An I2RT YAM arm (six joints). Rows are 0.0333 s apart.
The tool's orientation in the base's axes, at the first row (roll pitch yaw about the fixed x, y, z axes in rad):
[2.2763, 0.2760, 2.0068]
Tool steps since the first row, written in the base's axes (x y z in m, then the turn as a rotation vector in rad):
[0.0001, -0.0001, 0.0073, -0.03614, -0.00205, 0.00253]
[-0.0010, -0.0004, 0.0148, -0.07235, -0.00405, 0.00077]
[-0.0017, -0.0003, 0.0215, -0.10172, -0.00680, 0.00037]
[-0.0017, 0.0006, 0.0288, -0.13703, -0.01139, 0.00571]
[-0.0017, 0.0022, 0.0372, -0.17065, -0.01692, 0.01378]
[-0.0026, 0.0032, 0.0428, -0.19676, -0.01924, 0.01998]
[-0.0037, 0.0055, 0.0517, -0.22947, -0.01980, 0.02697]
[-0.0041, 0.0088, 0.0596, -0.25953, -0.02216, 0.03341]
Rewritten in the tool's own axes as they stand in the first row. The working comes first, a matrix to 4 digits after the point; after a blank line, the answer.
The tool's axes in the first row as the columns of a matrix, in the base's axes (used below as rounded here):
[-0.4063, 0.5001, 0.7647]
[0.8721, 0.4619, 0.1613]
[-0.2725, 0.7325, -0.6239]

[-0.0021, 0.0054, -0.0045, 0.01221, -0.01717, -0.02955]
[-0.0040, 0.0102, -0.0101, 0.02565, -0.03749, -0.05646]
[-0.0054, 0.0148, -0.0148, 0.03530, -0.05374, -0.07911]
[-0.0066, 0.0205, -0.0192, 0.04419, -0.06961, -0.11019]
[-0.0075, 0.0274, -0.0242, 0.05082, -0.08306, -0.14182]
[-0.0078, 0.0315, -0.0282, 0.05772, -0.09265, -0.16603]
[-0.0078, 0.0386, -0.0342, 0.06862, -0.10415, -0.19550]
[-0.0069, 0.0457, -0.0389, 0.07702, -0.11555, -0.22288]

